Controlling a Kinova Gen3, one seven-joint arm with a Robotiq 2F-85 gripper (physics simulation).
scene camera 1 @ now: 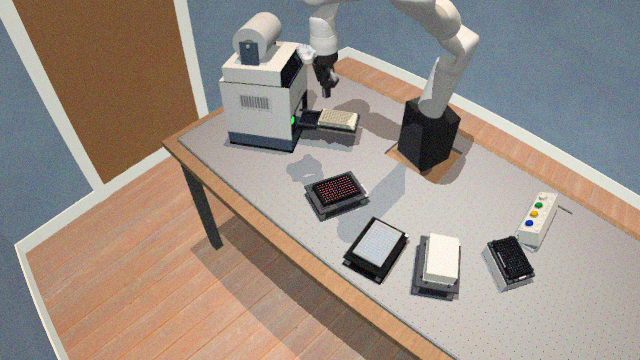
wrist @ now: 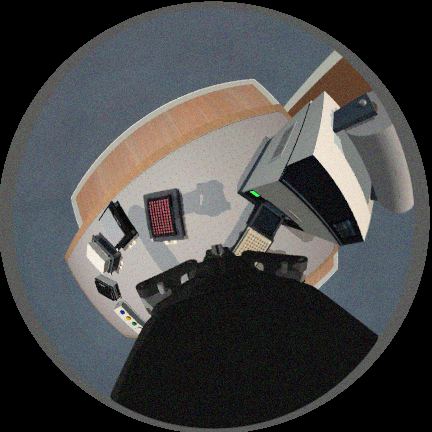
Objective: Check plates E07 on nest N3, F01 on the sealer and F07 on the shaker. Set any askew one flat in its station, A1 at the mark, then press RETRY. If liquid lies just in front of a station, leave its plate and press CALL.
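Frame: origin at the arm's base, x right, y down, z ahead, level; millimetres.
Where they show: gripper, fingertip midpoint: [scene camera 1: 326,97] [wrist: 216,251]; arm's base, link origin: [scene camera 1: 430,108].
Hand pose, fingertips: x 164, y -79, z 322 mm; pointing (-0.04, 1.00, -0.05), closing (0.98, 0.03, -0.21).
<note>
Each offset is from my fingertips to the top centre of the thing. "*": to the spot under its first point.
My gripper [scene camera 1: 326,94] [wrist: 216,251] is shut and empty, above and just behind the sealer's extended carriage [scene camera 1: 309,118] [wrist: 266,218]. A cream plate @(dx +64, dy +158, dz -108 mm) [scene camera 1: 338,119] [wrist: 252,242] lies on the carriage and looks about flat; the gripper partly hides it in the wrist view. A red-welled plate @(dx -150, dy +218, dz +77 mm) [scene camera 1: 337,189] [wrist: 162,216] sits in a dark nest. A pale blue plate @(dx -374, dy +213, dz +120 mm) [scene camera 1: 381,242] [wrist: 112,226] lies on a black station, a tall white plate @(dx -531, dy +177, dz +35 mm) [scene camera 1: 442,257] [wrist: 98,256] on a dark nest, and a black plate @(dx -674, dy +203, dz -142 mm) [scene camera 1: 511,257] [wrist: 106,287] on a grey block. Labels are unreadable; I make out no liquid.
The white sealer @(dx +274, dy -184, dz +50 mm) [scene camera 1: 260,110] [wrist: 300,150] with a roll @(dx +284, dy -184, dz +58 mm) [scene camera 1: 260,32] [wrist: 382,160] on top shows a green light @(* dx +119, dy +137, dz +46 mm) [scene camera 1: 292,120] [wrist: 254,193]. A button box @(dx -663, dy +188, dz -373 mm) [scene camera 1: 540,220] [wrist: 128,318] has blue, yellow, green and white buttons. The arm's black base [scene camera 1: 427,137] stands behind the stations.
</note>
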